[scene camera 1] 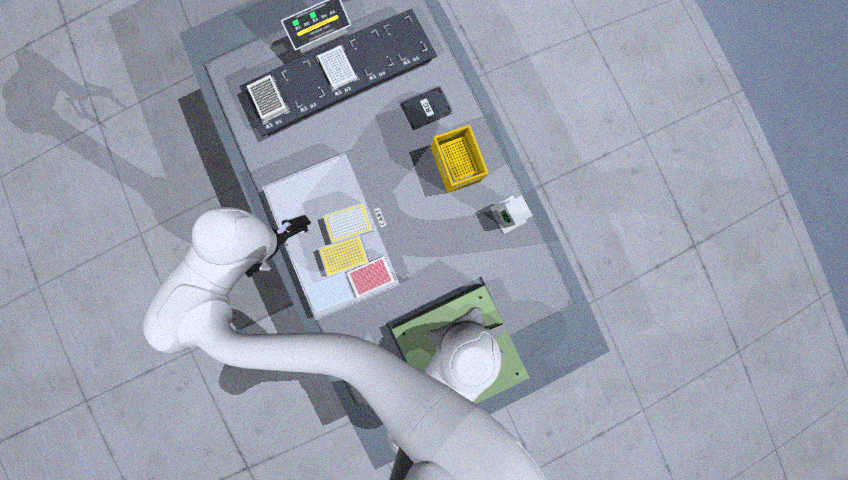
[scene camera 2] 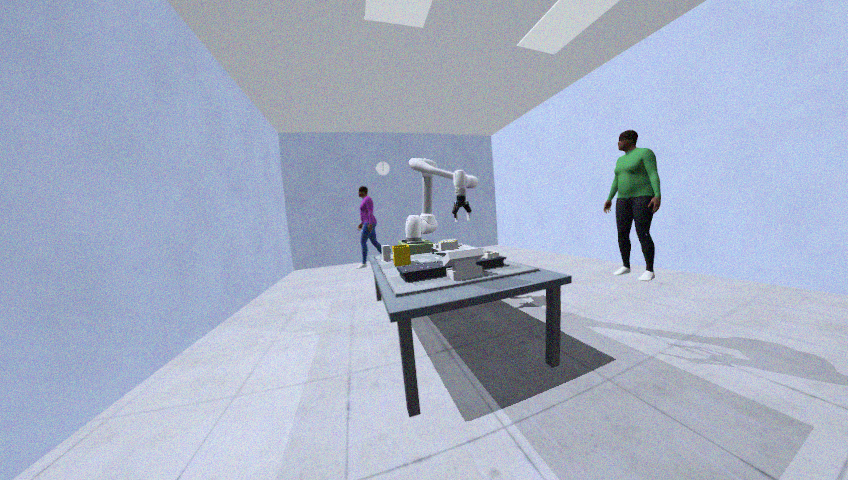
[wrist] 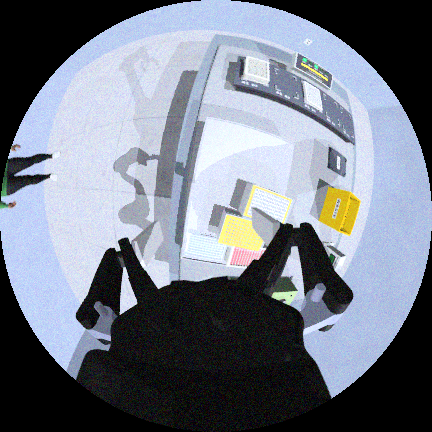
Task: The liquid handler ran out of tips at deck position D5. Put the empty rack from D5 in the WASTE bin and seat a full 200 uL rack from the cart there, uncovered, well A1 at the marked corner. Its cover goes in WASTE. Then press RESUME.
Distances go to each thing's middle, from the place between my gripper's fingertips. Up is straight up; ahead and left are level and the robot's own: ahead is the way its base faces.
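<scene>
There is a white device [scene camera 1: 510, 213] 640 mm to the right of my hand, 200 mm behind it and 210 mm below it. The yellow waste bin [scene camera 1: 466, 131] is likewise 210 mm below my hand, while being 560 mm to the right of it and 30 mm ahead of it. And then the cart tray [scene camera 1: 332, 186]: my hand is 220 mm above it and 90 mm to the left of it.
</scene>
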